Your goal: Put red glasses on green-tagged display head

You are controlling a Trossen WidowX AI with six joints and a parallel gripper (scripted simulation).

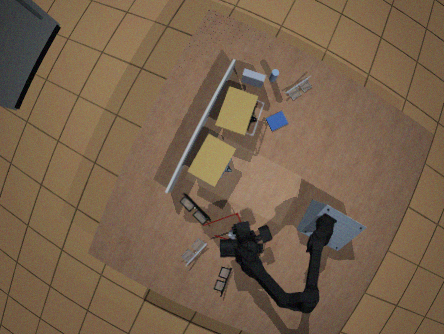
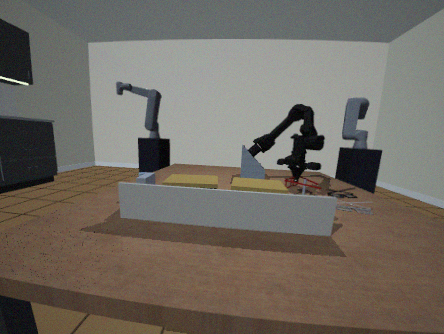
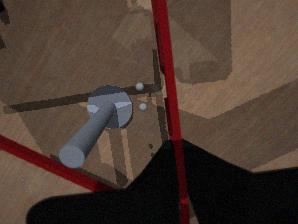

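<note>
My gripper tip is now 4 cm short of the small post, 4 cm above it and 3 cm to the right of it. From my gripper tip the other things lie so: grey box 57 cm to the right, 31 cm ahead; then long white panel 38 cm ahead, 29 cm to the right, 1 cm below; then blue square 48 cm to the right, 13 cm ahead, 6 cm below.
</note>
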